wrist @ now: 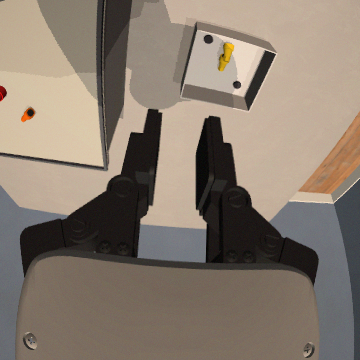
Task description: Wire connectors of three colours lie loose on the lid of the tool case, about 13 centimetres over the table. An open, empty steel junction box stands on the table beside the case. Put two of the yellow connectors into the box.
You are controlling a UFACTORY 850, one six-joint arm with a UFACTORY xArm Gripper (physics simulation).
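Observation:
The steel junction box [215,97] stands open on the table at the upper right. Yellow connectors [227,50] lie on its floor; they look like two, touching and partly overlapping, one towards the top and one below it. The tool case's lid [55,135] fills the left side. An orange connector [28,114] lies on it, and part of a red connector [2,93] shows at the left edge. No yellow connector shows on the visible part of the lid. My gripper [180,131] is open and empty, its fingertips between the lid's edge and the box in the view, just below the box.
The case's dark side wall [116,75] drops to the table [175,200] between lid and box. The box's walls stand up around the yellow connectors. A wooden surface [335,162] shows at the right, beyond the table's edge. Shadows fall across the lid and beside the box.

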